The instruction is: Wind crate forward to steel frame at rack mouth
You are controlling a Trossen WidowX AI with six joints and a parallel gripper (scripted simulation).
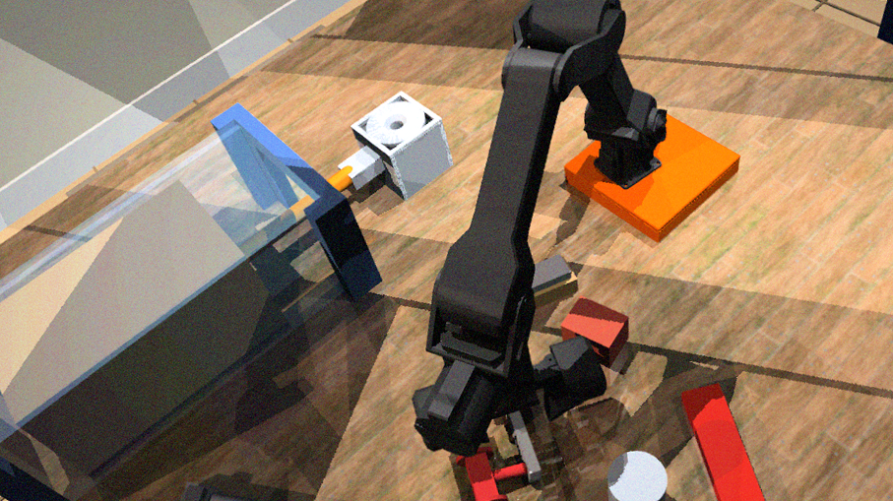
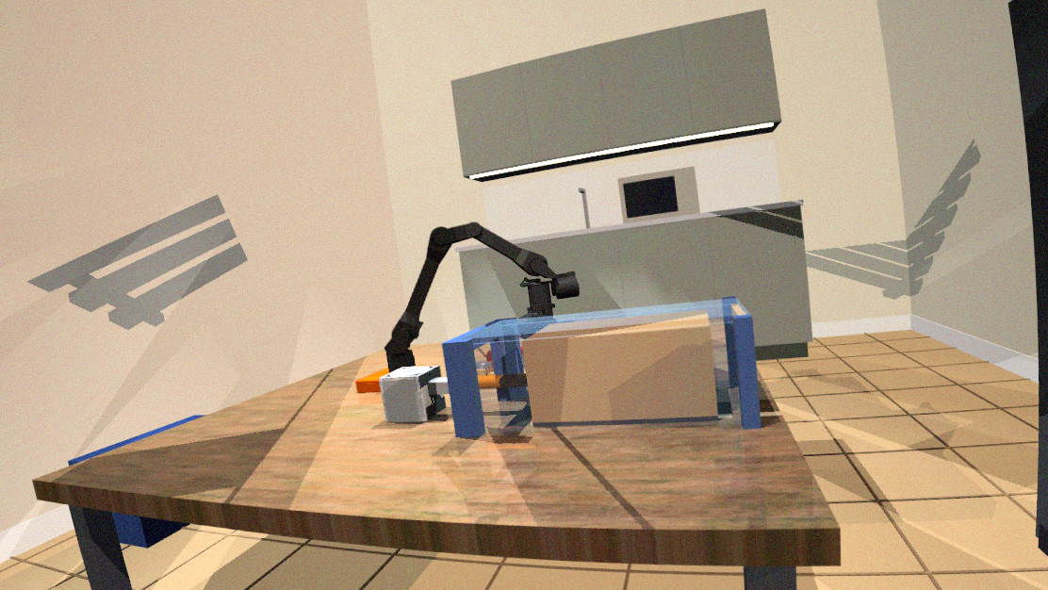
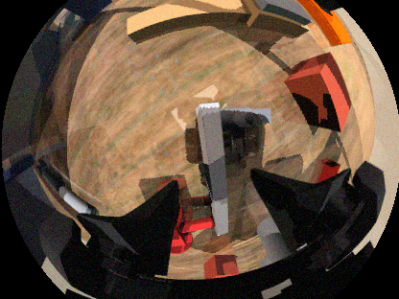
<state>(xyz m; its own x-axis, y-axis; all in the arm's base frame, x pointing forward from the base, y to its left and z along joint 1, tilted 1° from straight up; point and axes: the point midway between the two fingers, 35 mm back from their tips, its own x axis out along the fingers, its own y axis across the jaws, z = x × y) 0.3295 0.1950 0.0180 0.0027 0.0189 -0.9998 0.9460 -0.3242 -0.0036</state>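
Right now the winch handle is 1 cm ahead of my gripper tip, 1 cm to the left of it and 1 cm above it. Round my gripper tip: red knob: 5 cm ahead, 3 cm to the left, 1 cm above; then wooden brush: 9 cm behind, 14 cm to the right, 1 cm above; then red bar: 13 cm behind, 19 cm to the left.
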